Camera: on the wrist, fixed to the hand. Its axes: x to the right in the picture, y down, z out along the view.
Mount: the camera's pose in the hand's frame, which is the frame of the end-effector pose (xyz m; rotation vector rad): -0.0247 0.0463 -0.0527 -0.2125 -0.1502 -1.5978
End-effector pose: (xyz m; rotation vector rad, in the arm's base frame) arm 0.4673 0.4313 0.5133 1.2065 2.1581 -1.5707
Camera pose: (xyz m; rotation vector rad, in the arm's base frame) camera 0.5310 0.4695 0.5173 0.7932 -2.3280 1.1106
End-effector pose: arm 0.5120 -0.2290 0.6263 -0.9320 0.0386 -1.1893
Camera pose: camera 0.5120 -0.2379 0.5525 -1.2271 -0.8617 -2.5827
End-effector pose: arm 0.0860 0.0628 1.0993 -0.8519 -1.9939 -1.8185
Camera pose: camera 0.1249 0.0068 1.1290 -0.5880 1.6101 1.4904
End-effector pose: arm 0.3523 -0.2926 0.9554 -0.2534 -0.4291 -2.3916
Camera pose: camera 0.3979 -0.3303 0.9103 0.1083 0.2956 2.2048
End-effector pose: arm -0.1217 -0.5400 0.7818 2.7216 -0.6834 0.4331
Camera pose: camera -0.1767 -0.5501 0.8308 2.1913 1.3059 -0.2401
